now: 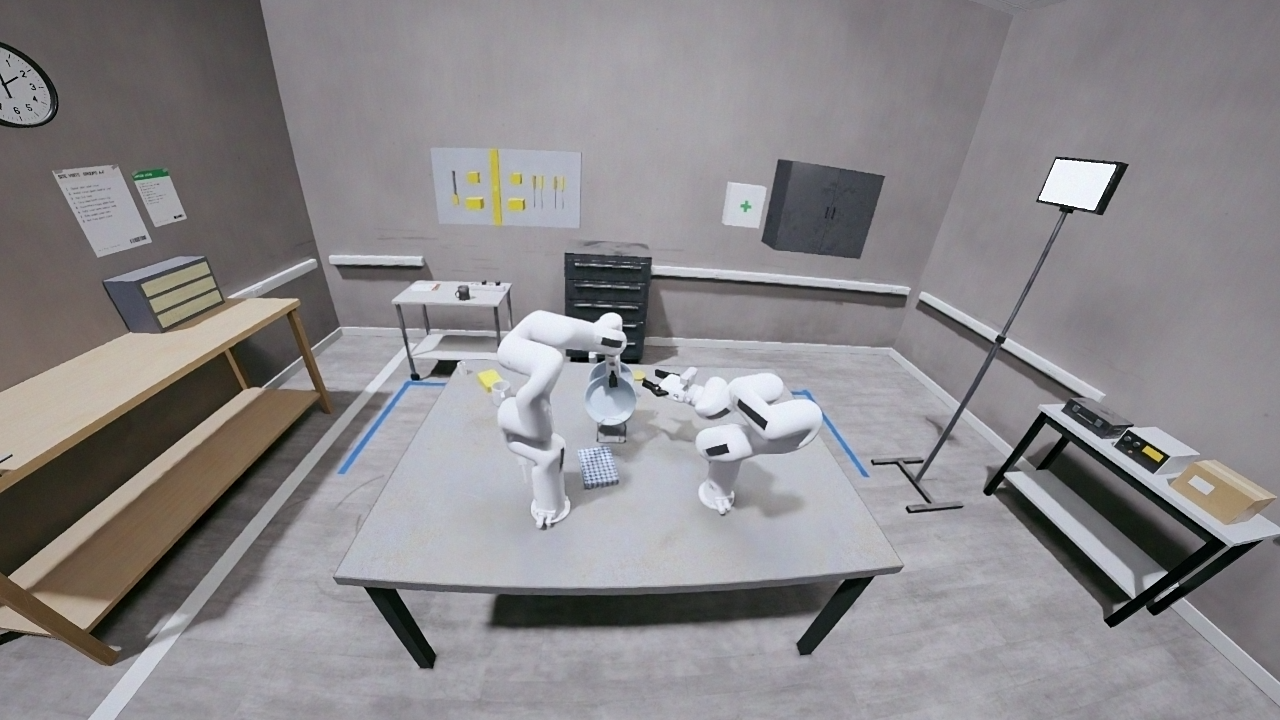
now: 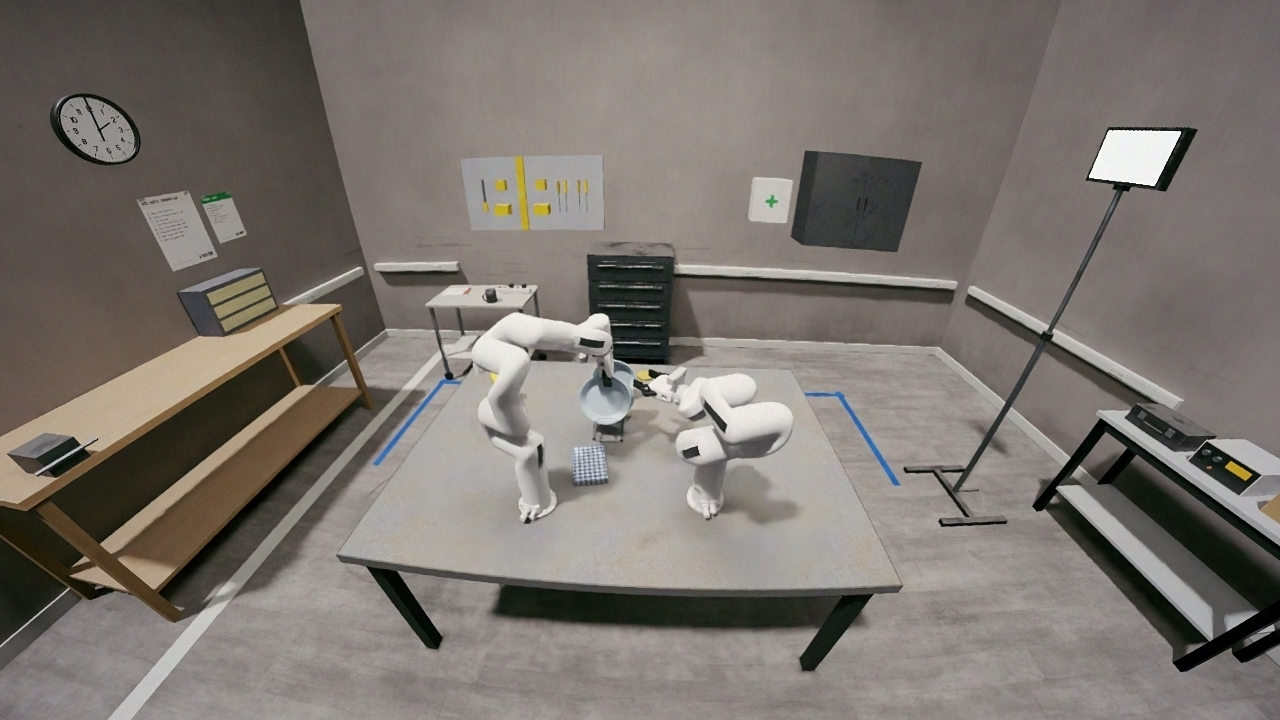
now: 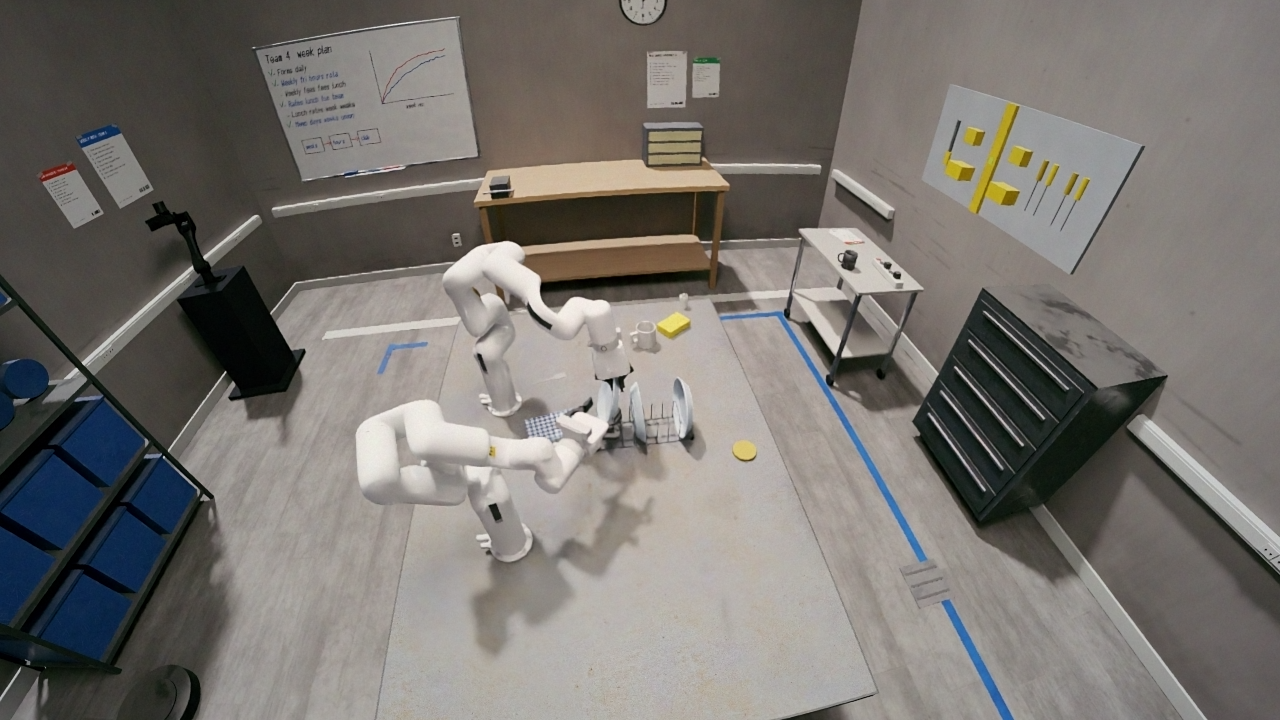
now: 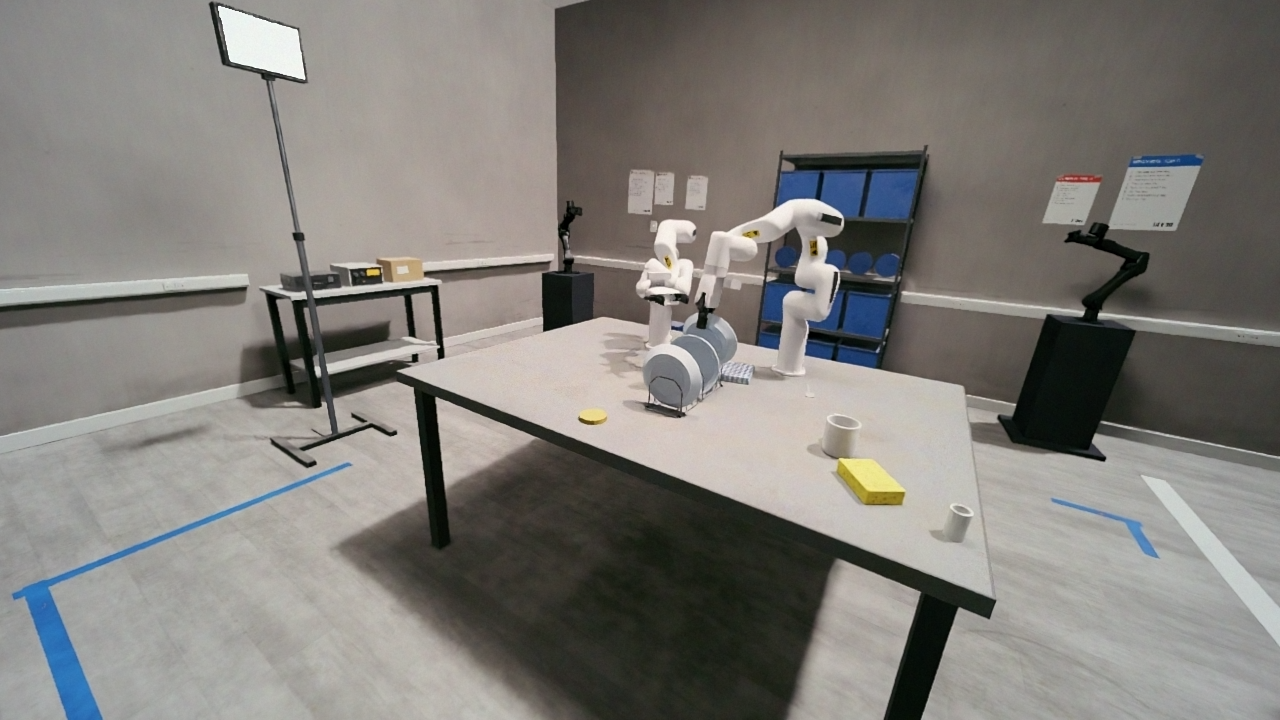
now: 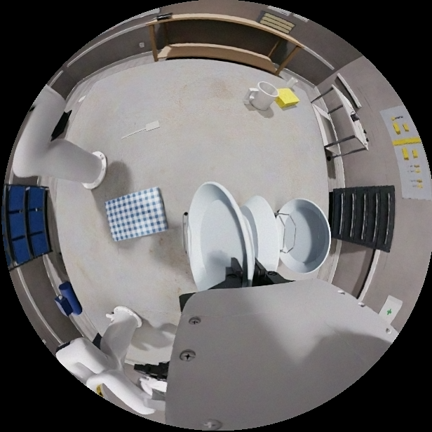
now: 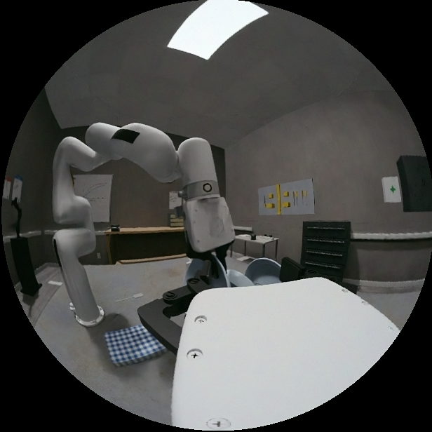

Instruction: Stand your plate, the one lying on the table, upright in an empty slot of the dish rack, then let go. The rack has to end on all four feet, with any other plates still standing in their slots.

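Places are measured from the left arm's base along level axes (x left, y back, z up), in centimetres.
Pixels of known places: left gripper, fingertip midpoint: point(image 1: 613, 384) point(image 2: 608, 384) point(image 3: 618, 390) point(image 4: 701, 328); right gripper, fingertip midpoint: point(image 1: 649, 377) point(image 2: 641, 377) point(image 3: 605, 406) point(image 4: 675, 300); left arm's base at its link origin: point(image 1: 550, 507) point(image 2: 538, 503) point(image 3: 505, 404) point(image 4: 788, 371); right arm's base at its link origin: point(image 1: 716, 495) point(image 2: 705, 498) point(image 3: 511, 542).
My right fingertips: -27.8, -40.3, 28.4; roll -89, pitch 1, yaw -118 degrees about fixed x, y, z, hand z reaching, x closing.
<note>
Ahead of a thing's pixels: the offset from my right fingertips to its top centre, as dx, dy, dz.
My plate @[+13.9, +0.2, -1.7] point(image 1: 608, 402) point(image 3: 605, 404) point(image 4: 721, 337) point(image 5: 215, 230), pale blue, is upright at the cloth-side end of the wire dish rack point(image 1: 611, 439) point(image 4: 665, 410). Its lower edge is hidden, so I cannot tell whether it rests in a slot. My left gripper point(image 1: 614, 379) point(image 4: 704, 319) point(image 5: 241, 267) points down and is shut on its upper rim. Two other plates, a middle one @[+14.1, -8.4, -7.9] point(image 3: 638, 413) point(image 5: 265, 230) and a far one @[+16.3, -23.9, -7.9] point(image 3: 682, 407) point(image 5: 306, 237), stand in the rack. My right gripper point(image 1: 650, 377) point(image 6: 247, 270) is open and empty, beside the rack near the held plate.
A checked cloth @[+15.3, +20.6, -25.9] point(image 3: 543, 424) point(image 5: 136, 213) lies near the rack's end. A mug @[+62.4, -10.9, -19.8] point(image 3: 643, 335) point(image 4: 841, 436), a yellow sponge @[+73.4, -24.6, -24.9] point(image 3: 673, 324) and a small white cup @[+90.3, -30.4, -22.5] point(image 4: 957, 522) stand farther off. A yellow disc @[+5.1, -43.9, -27.0] point(image 3: 743, 450) lies beyond the far plate. A white spatula point(image 5: 152, 125) lies near the left arm.
</note>
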